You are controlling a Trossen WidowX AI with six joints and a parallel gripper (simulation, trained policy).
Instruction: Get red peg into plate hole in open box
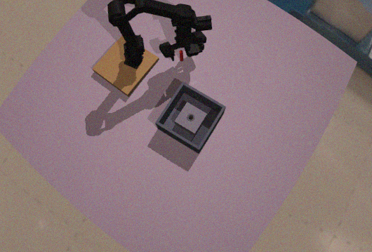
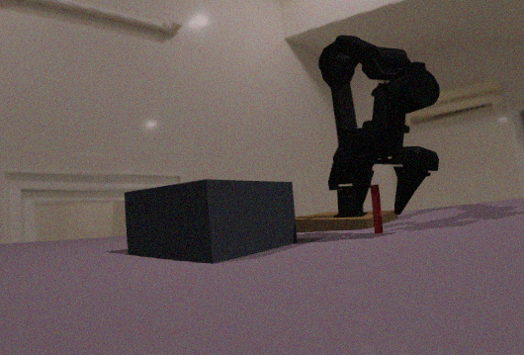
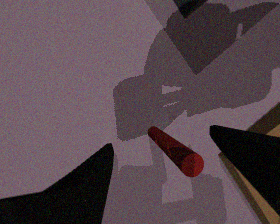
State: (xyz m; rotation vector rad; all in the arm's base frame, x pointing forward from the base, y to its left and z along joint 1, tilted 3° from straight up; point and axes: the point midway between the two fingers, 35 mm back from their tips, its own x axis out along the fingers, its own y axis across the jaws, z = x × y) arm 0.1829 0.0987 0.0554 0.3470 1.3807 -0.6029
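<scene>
Now: the red peg right at my gripper tip. From my gripper tip the other things lie so: dark grey box (23 cm to the right, 14 cm ahead, 1 cm below); grey plate (23 cm to the right, 14 cm ahead, 1 cm above).
</scene>
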